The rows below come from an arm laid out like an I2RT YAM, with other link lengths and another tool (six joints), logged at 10 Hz.
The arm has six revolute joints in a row. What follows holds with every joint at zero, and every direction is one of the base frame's.
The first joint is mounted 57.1 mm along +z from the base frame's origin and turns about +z.
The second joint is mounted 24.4 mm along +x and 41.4 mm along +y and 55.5 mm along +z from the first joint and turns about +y.
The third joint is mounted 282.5 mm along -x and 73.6 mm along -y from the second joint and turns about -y.
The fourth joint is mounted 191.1 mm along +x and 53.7 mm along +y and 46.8 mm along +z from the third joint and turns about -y.
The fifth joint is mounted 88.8 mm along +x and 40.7 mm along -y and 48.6 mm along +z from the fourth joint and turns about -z.
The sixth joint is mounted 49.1 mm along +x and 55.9 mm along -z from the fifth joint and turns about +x.
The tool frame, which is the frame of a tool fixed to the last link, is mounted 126 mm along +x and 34 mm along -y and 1 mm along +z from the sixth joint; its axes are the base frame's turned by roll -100.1, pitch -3.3 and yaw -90 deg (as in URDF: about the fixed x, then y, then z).
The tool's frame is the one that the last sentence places.
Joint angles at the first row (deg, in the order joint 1, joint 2, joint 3, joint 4, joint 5, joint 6):
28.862, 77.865, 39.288, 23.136, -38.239, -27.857
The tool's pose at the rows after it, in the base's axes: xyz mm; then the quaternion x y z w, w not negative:
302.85, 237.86, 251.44, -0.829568, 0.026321, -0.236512, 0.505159
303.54, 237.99, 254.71, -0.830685, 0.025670, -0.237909, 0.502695
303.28, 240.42, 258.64, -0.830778, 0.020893, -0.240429, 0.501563
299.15, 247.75, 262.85, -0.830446, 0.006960, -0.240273, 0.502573
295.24, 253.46, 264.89, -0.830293, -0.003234, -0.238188, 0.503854
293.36, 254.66, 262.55, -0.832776, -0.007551, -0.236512, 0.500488
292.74, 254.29, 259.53, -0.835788, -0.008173, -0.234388, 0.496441
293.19, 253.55, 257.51, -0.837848, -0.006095, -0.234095, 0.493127
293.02, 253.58, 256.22, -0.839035, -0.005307, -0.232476, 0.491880
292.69, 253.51, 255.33, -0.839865, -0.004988, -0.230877, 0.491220
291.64, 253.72, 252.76, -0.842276, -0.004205, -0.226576, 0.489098
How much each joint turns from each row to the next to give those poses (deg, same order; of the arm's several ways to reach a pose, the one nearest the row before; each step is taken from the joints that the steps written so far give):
-0.284, -1.026, 0.786, -2.665, 0.787, -0.961
0.044, -0.241, 1.182, -1.686, 0.219, -0.372
0.438, -0.089, 1.092, -1.159, 0.285, -0.502
1.266, 0.001, 1.072, -0.983, 0.086, -0.788
1.006, 0.022, 0.568, -0.546, -0.021, -0.436
0.283, 0.000, 0.044, -0.722, 0.020, -0.657
0.002, 0.021, 0.021, -0.786, 0.046, -0.458
-0.002, 0.023, -0.002, -0.435, 0.326, -0.154
0.045, 0.043, 0.003, -0.243, 0.067, 0.001
-0.002, 0.001, -0.001, -0.217, -0.046, -0.001
0.110, 0.022, 0.001, -0.591, 0.001, 0.000

